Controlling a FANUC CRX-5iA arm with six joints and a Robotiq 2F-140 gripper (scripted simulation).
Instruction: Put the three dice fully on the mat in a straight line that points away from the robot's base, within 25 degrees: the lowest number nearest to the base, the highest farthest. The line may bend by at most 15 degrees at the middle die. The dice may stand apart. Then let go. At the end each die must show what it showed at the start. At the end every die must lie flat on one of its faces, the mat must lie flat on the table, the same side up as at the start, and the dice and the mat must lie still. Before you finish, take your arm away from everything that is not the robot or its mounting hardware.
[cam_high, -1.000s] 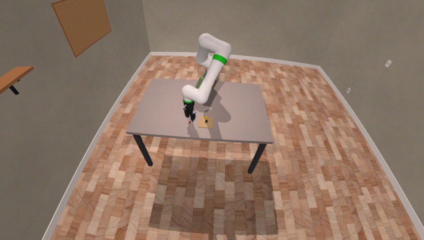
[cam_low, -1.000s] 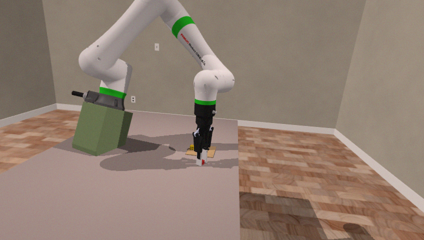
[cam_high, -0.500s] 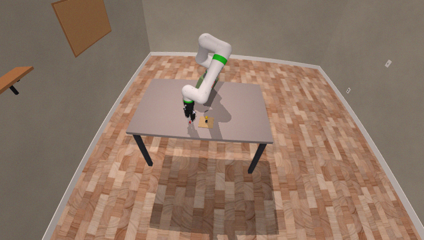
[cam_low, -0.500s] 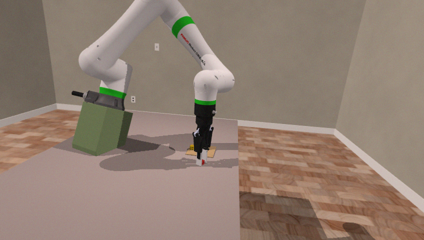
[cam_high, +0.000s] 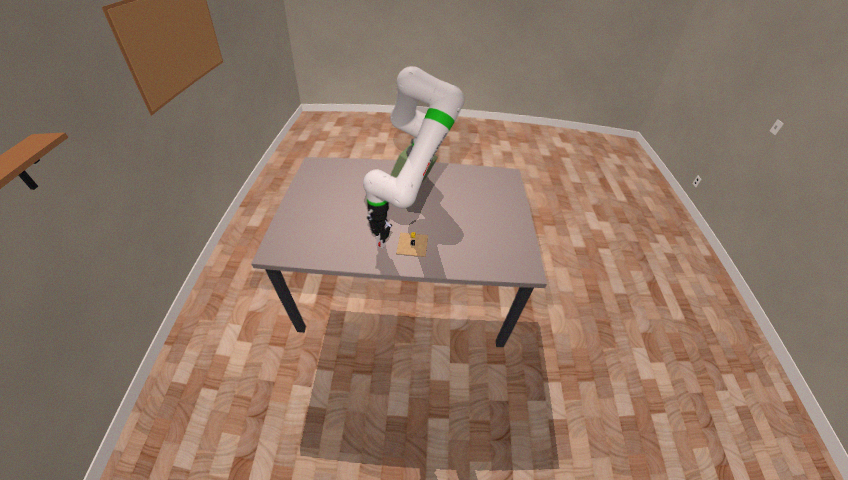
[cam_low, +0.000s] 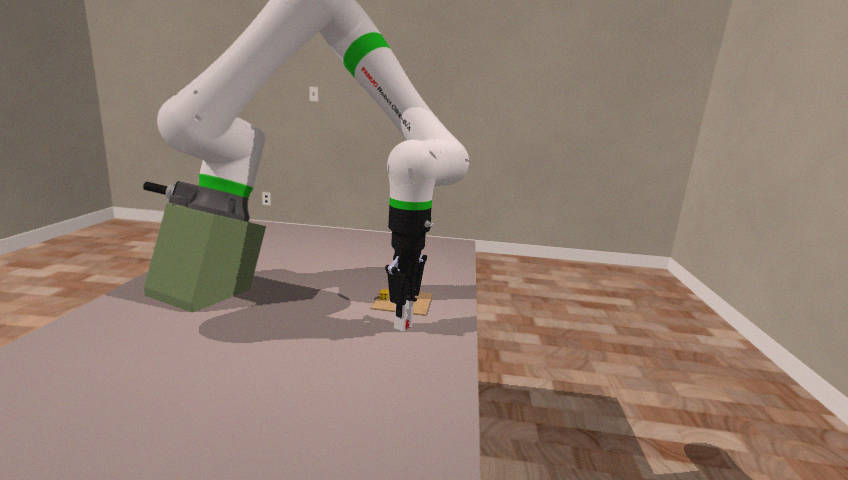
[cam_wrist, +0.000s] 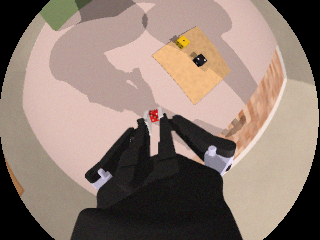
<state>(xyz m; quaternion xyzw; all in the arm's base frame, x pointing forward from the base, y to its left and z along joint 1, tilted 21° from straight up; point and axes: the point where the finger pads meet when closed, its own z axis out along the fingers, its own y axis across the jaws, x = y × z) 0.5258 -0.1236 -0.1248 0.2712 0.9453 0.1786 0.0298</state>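
My hand is 2 cm above the red die. From my hand the other things lie so: yellow die (7 cm behind, 15 cm to the left, 2 cm below); then tan mat (2 cm behind, 15 cm to the left, 3 cm below); then black die (2 cm behind, 15 cm to the left, 2 cm below).
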